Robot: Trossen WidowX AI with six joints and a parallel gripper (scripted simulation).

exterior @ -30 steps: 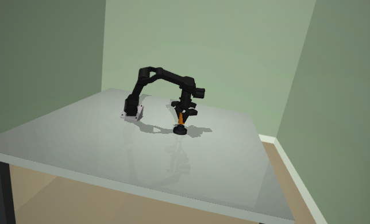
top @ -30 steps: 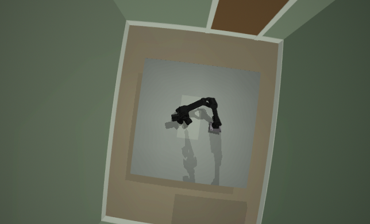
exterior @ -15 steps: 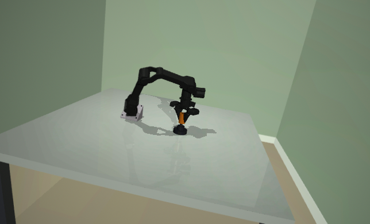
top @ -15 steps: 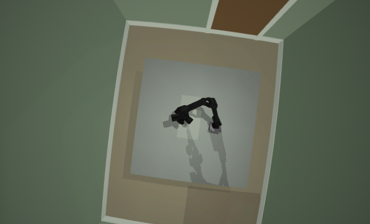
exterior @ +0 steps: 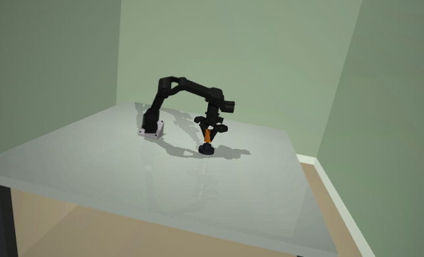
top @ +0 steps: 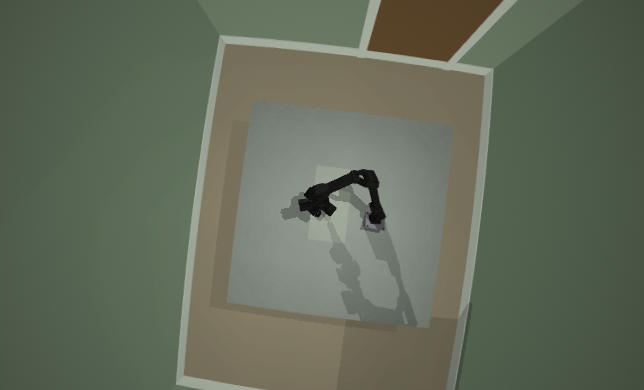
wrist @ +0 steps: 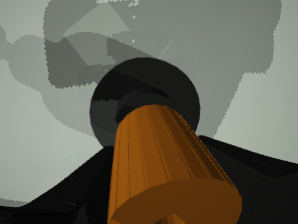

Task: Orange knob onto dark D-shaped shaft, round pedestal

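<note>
Now: gripper tip 20 mm below the orange knob. The rest, counted from my gripper tip: round dark pedestal 40 mm below.
</note>
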